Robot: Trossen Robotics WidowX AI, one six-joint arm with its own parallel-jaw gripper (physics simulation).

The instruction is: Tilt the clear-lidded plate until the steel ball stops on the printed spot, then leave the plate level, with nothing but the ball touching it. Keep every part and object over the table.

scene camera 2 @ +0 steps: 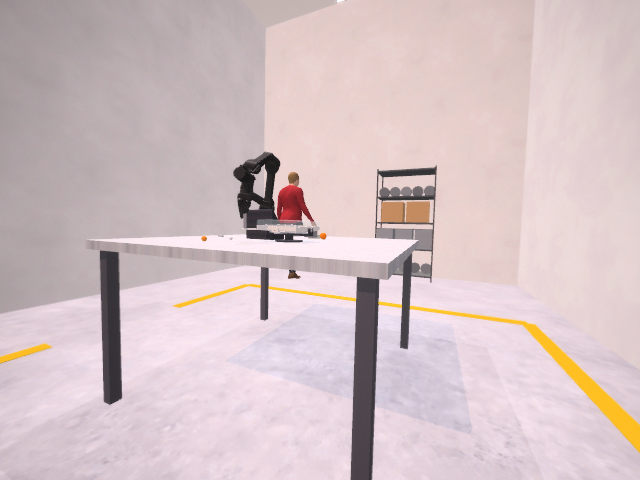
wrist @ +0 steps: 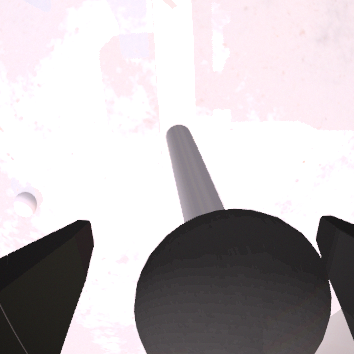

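Observation:
The clear-lidded plate (scene camera 2: 284, 227) sits on a dark stand (scene camera 2: 288, 239) on the table; it looks about level, but this low view does not show its tilt well. The steel ball and the printed spot cannot be made out. My gripper (scene camera 2: 242, 215) (wrist: 207, 232) is open, pointing down near the plate's left end in the scene view. In the wrist view a large dark round knob (wrist: 232, 285) shows between the spread fingers, unclamped, with a grey rod (wrist: 192, 172) running up from behind it. I cannot tell whether a finger touches the knob.
An orange ball (scene camera 2: 204, 238) and a small white ball (scene camera 2: 231, 238) are on the table (scene camera 2: 232, 250) left of the plate. Another orange ball (scene camera 2: 323, 236) is at its right. A pale ball (wrist: 25, 204) shows left in the wrist view. The arm's base stands behind the plate.

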